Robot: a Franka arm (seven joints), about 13 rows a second.
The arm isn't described. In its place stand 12 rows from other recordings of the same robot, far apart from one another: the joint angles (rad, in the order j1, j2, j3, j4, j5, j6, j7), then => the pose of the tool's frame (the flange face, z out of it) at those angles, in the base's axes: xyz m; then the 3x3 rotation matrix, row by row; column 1 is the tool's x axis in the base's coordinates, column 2 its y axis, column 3 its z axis.
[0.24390 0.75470 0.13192 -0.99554 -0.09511 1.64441 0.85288] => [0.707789, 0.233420, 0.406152], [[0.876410, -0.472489, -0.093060], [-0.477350, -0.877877, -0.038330], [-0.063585, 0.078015, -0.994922]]
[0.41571 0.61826 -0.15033 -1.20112 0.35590 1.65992 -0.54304] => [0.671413, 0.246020, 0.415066], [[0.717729, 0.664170, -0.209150], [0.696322, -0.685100, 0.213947], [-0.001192, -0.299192, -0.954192]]
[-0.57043 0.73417 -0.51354 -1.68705 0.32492 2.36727 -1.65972] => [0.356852, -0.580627, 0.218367], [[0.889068, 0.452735, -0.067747], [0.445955, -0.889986, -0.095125], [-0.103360, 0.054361, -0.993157]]
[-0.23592 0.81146 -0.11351 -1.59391 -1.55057 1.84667 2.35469] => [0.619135, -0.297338, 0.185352], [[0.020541, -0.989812, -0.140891], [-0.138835, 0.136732, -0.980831], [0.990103, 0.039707, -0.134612]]
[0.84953 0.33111 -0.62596 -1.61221 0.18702 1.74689 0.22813] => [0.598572, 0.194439, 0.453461], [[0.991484, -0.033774, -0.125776], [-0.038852, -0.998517, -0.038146], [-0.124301, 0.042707, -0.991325]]
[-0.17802 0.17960 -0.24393 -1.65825 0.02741 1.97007 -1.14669] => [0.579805, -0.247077, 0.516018], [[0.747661, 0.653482, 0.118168], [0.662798, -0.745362, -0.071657], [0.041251, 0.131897, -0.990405]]
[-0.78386 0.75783 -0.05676 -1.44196 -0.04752 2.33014 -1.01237] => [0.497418, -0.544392, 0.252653], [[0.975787, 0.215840, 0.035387], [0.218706, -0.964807, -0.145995], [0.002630, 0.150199, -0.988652]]
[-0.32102 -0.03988 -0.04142 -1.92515 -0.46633 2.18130 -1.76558] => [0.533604, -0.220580, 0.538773], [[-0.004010, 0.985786, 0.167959], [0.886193, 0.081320, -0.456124], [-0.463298, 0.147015, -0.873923]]
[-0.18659 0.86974 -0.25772 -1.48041 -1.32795 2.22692 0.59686] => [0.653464, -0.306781, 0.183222], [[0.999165, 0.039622, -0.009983], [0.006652, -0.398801, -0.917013], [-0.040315, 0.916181, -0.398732]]
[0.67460 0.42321 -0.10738 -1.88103 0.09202 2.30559 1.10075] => [0.531421, 0.345383, 0.285979], [[0.833299, -0.552757, -0.008496], [-0.552461, -0.833212, 0.023344], [-0.019983, -0.014759, -0.999691]]
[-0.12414 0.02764 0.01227 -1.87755 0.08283 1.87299 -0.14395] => [0.562762, -0.056952, 0.488974], [[0.999743, 0.005231, -0.022068], [0.007031, -0.996583, 0.082302], [-0.021562, -0.082436, -0.996363]]
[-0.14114 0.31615 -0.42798 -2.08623 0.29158 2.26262 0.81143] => [0.486951, -0.298360, 0.276845], [[0.002134, -0.999639, -0.026784], [-0.991893, -0.005519, 0.126958], [-0.127060, 0.026296, -0.991546]]
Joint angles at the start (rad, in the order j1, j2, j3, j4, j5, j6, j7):
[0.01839 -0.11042 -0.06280 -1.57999 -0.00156 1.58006 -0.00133]
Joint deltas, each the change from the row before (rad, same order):
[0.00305 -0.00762 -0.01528 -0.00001 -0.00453 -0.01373 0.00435]
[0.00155 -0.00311 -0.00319 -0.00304 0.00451 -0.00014 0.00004]
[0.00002 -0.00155 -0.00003 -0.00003 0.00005 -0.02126 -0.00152]
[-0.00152 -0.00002 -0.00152 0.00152 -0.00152 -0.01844 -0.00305]
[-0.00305 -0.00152 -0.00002 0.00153 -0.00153 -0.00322 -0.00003]
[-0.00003 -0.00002 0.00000 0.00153 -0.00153 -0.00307 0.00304]
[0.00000 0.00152 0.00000 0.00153 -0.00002 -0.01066 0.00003]
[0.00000 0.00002 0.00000 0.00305 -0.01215 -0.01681 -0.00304]
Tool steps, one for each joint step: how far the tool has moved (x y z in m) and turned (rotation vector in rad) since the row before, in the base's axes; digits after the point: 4 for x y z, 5 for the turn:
[-0.0044 -0.0073 0.0025 -0.00145 0.00636 -0.01687]
[-0.0010 -0.0005 0.0001 0.00511 -0.00019 -0.00114]
[-0.0026 0.0001 -0.0013 0.00118 0.01970 0.00169]
[-0.0020 -0.0017 -0.0011 -0.00055 0.01695 -0.00003]
[-0.0010 -0.0017 0.0012 -0.00138 0.00026 -0.00321]
[-0.0004 -0.0002 0.0004 -0.00121 0.00162 -0.00324]
[-0.0006 0.0001 -0.0011 0.00054 0.01063 0.00000]
[-0.0019 -0.0013 -0.0002 -0.01128 0.01455 0.00155]

